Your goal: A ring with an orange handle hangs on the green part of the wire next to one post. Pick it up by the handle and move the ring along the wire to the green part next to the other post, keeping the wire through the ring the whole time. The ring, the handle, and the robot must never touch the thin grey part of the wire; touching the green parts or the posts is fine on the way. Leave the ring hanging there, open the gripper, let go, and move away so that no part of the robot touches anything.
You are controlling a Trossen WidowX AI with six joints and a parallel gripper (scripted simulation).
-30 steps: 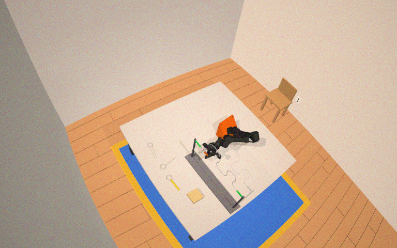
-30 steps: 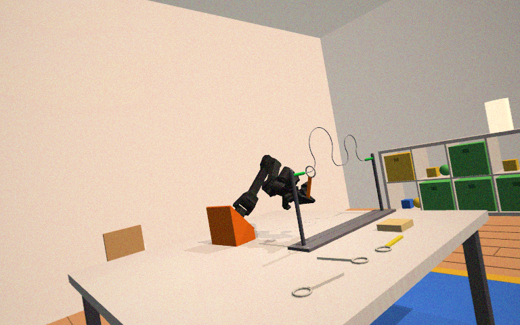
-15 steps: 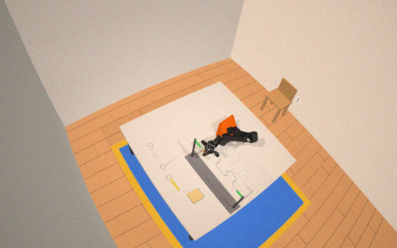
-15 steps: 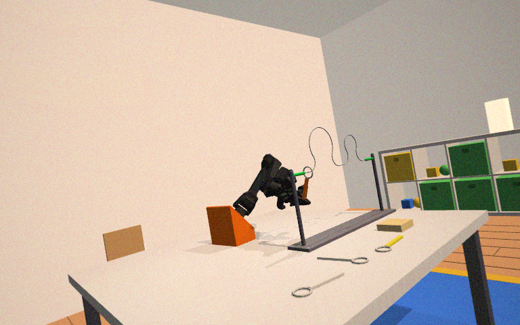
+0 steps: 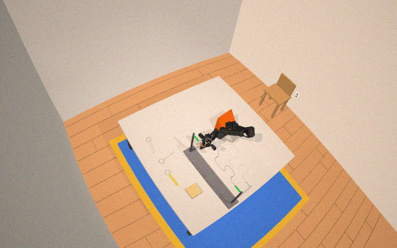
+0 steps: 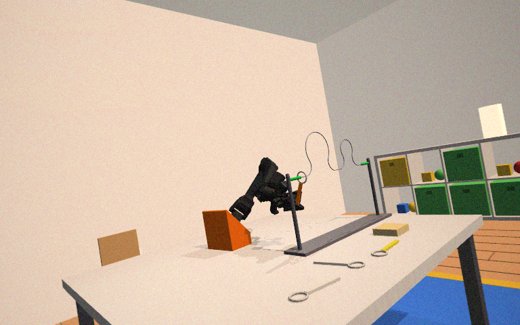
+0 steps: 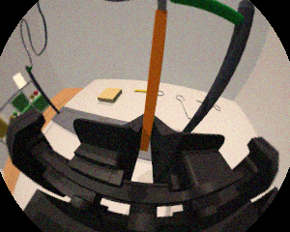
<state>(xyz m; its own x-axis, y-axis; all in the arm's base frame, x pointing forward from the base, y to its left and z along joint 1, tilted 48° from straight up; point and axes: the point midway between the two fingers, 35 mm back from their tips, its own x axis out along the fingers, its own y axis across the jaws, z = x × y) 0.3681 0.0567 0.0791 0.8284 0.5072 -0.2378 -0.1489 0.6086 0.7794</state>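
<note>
Now: gripper tip 90 mm below the ring with orange handle and 10 mm short of it. Round my gripper tip: tan block 250 mm to the left, 210 mm ahead, 140 mm below; yellow-handled ring 300 mm ahead, 150 mm below, 40 mm to the left.
</note>
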